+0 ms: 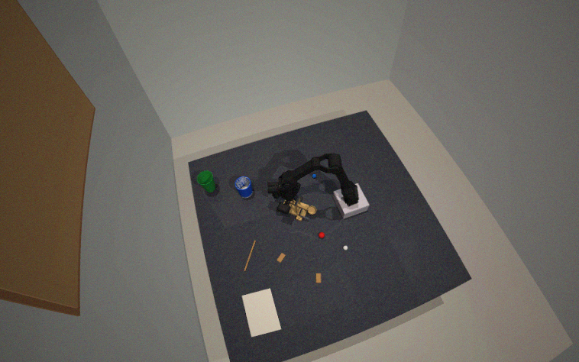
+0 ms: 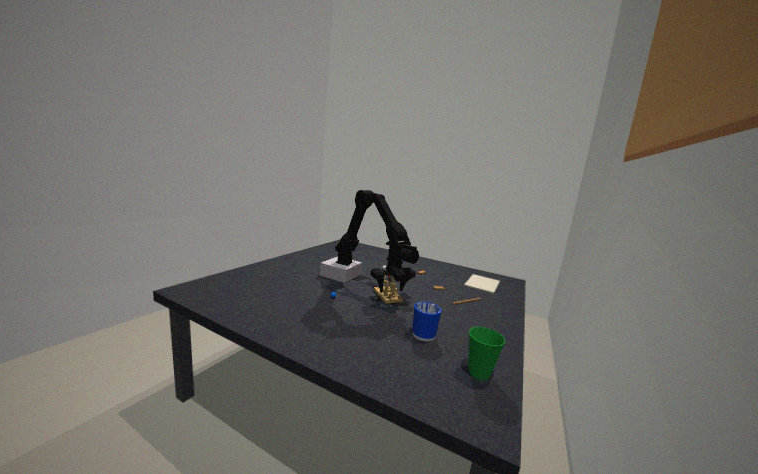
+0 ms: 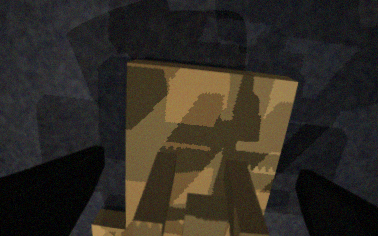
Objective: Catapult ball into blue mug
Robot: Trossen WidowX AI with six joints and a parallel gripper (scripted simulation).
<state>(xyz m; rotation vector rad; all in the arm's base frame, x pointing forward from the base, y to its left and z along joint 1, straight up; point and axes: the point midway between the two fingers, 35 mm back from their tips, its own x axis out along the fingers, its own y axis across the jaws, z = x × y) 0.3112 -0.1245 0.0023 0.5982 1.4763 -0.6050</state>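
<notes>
Right now the red ball is 90 mm behind my gripper tip, 230 mm to the left of it and 20 mm below it. Round my gripper tip: wooden catapult: 40 mm behind, 60 mm to the left, 20 mm above; blue mug: 200 mm ahead, 200 mm to the right, 10 mm below; blue ball: 210 mm behind, 130 mm to the right, 20 mm below.
</notes>
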